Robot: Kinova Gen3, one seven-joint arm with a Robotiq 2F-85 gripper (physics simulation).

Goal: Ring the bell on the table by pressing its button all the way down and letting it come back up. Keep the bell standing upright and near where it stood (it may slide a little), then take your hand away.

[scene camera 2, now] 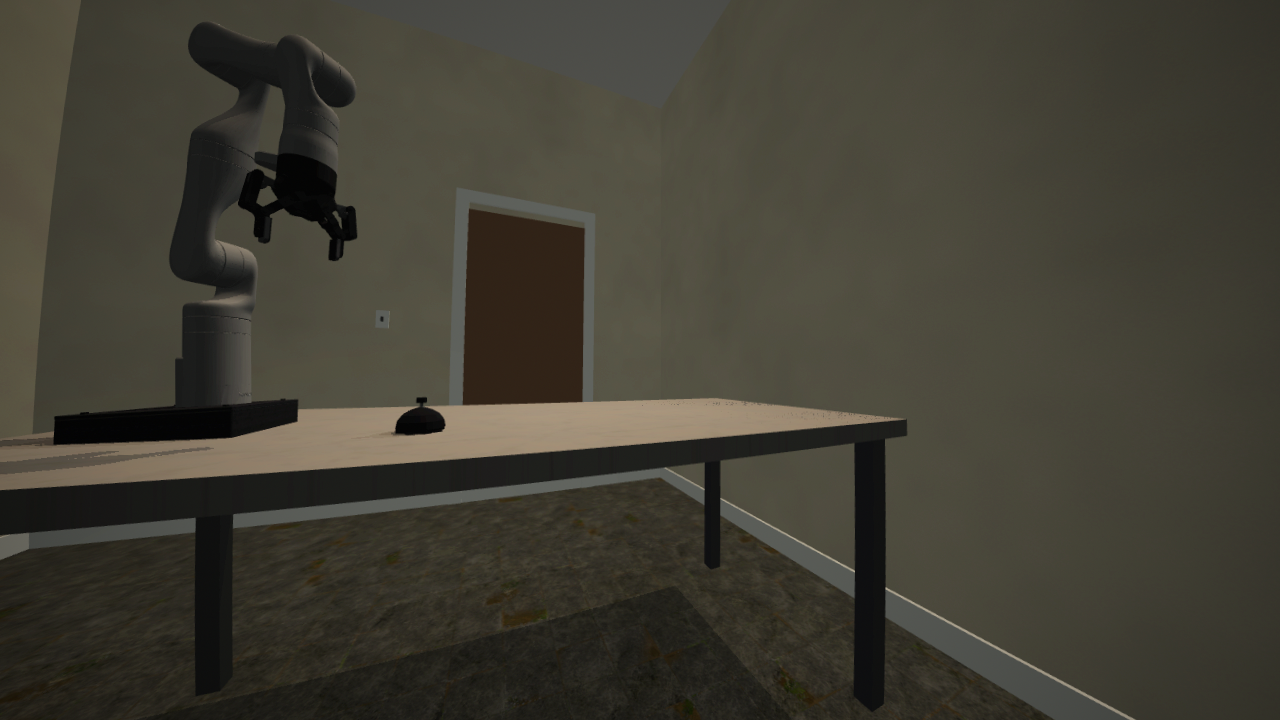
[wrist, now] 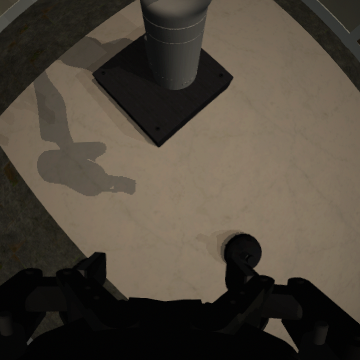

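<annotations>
A black domed bell is visible to me in scene camera 2 (422, 420), and the wrist view (240, 245) has it as well. Those same cameras, scene camera 2 and the wrist view, show my gripper. On the gripper, (wrist: 74, 292) and (scene camera 2: 276, 200) are the same spot.
</annotations>
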